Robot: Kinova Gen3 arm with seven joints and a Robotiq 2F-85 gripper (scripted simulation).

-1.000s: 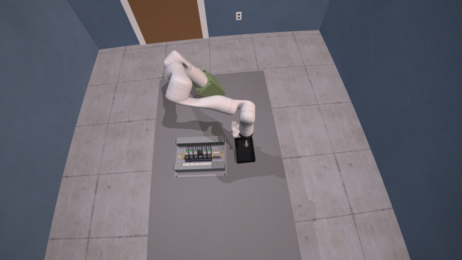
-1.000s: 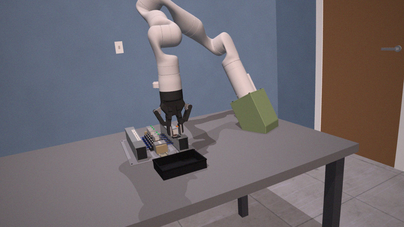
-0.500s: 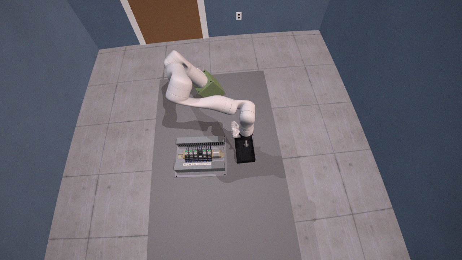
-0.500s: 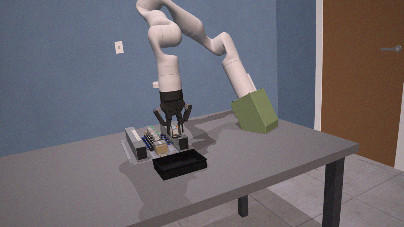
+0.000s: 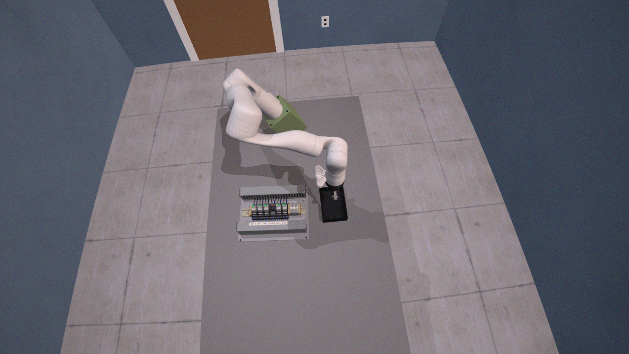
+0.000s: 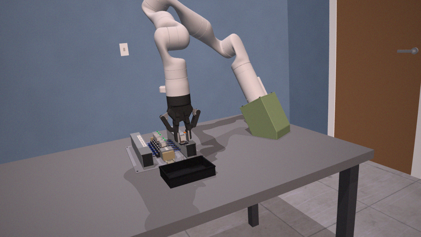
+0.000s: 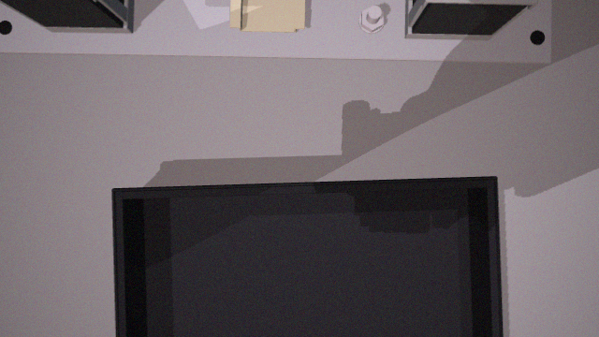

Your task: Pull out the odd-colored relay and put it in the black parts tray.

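Now: hand 12 cm above the black parts tray. Round my hand: relay 1 cm below; then relay panel 28 cm to the right, 11 cm below, 1 cm ahead.
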